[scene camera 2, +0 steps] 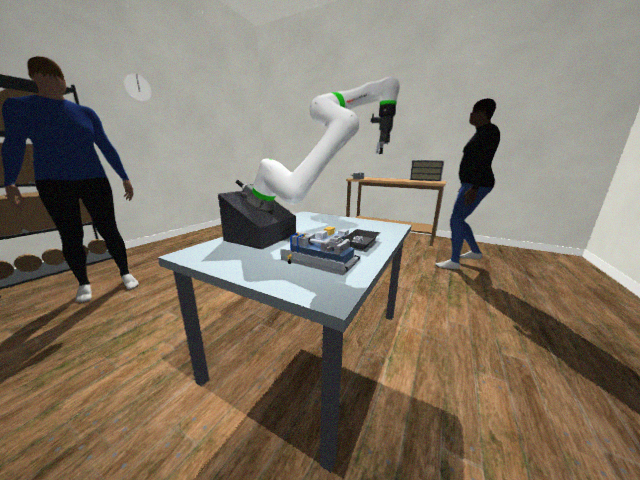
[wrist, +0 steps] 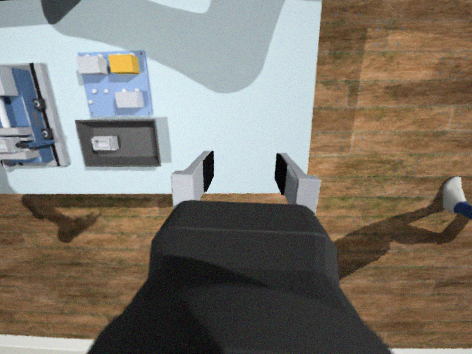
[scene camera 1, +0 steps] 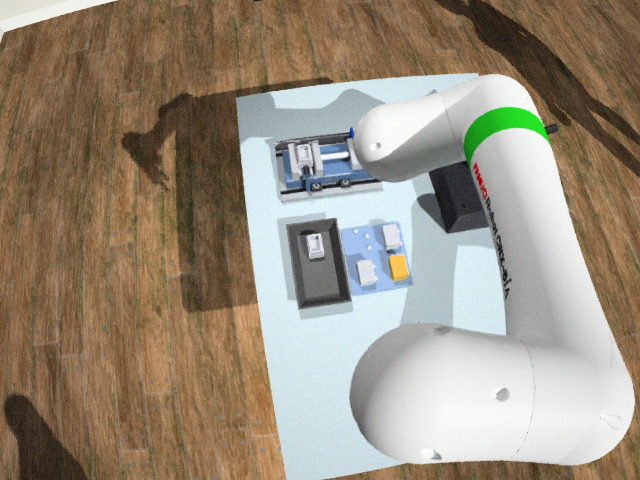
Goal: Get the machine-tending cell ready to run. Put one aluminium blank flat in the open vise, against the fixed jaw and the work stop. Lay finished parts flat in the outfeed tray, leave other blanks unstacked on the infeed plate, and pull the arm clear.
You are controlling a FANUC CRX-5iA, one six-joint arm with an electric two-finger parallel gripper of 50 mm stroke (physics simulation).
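Pixels of known places: gripper, fingertip midpoint: [scene camera 2: 379, 153] [wrist: 244, 164]; arm's base, origin of the base link: [scene camera 2: 260, 204].
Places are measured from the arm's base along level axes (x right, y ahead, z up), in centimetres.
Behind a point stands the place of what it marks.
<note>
My gripper [scene camera 2: 379, 149] {x -55.5, y 47.3, z 27.8 cm} [wrist: 244, 164] {x -55.5, y 47.3, z 27.8 cm} is open and empty, high above the table's end beyond the tray; the arm hides it in scene camera 1. The blue vise [scene camera 1: 333, 167] {x 8.5, y 44.4, z -12.6 cm} [scene camera 2: 330, 254] {x 16.6, y 52.7, z -13.0 cm} [wrist: 22, 95] {x 5.9, y 39.3, z -12.7 cm} holds a pale part with a pocket [scene camera 1: 303, 153] {x 11.9, y 52.6, z -8.5 cm} [wrist: 4, 145] {x 9.1, y 52.2, z -7.0 cm} between its jaws; contact is too small to judge. Another pocketed part [scene camera 1: 315, 245] {x -13.4, y 52.6, z -15.3 cm} [wrist: 105, 143] {x -13.7, y 52.7, z -15.3 cm} lies in the dark outfeed tray [scene camera 1: 320, 284] {x -23.9, y 52.7, z -17.3 cm} [wrist: 135, 145] {x -21.8, y 53.5, z -17.4 cm}. On the blue infeed plate [scene camera 1: 379, 258] {x -18.7, y 35.6, z -17.7 cm} [wrist: 115, 82] {x -18.3, y 35.6, z -17.8 cm}, one grey blank [scene camera 1: 391, 236] {x -14.1, y 31.8, z -14.2 cm} [wrist: 92, 64] {x -14.9, y 31.6, z -14.2 cm} and another grey blank [scene camera 1: 366, 272] {x -23.2, y 40.4, z -14.2 cm} [wrist: 129, 98] {x -23.8, y 40.1, z -14.2 cm} lie apart, unstacked.
A yellow block [scene camera 1: 398, 267] {x -23.1, y 31.7, z -14.2 cm} [wrist: 124, 64] {x -23.6, y 31.7, z -14.2 cm} sits on the infeed plate beside the blanks. The black robot base [scene camera 2: 253, 222] {x 16.4, y 10.8, z -5.5 cm} stands at the table's side. The arm [scene camera 1: 527, 222] {x -42.0, y 35.5, z 60.0 cm} spans over part of the table and vise. Two people stand beyond the table.
</note>
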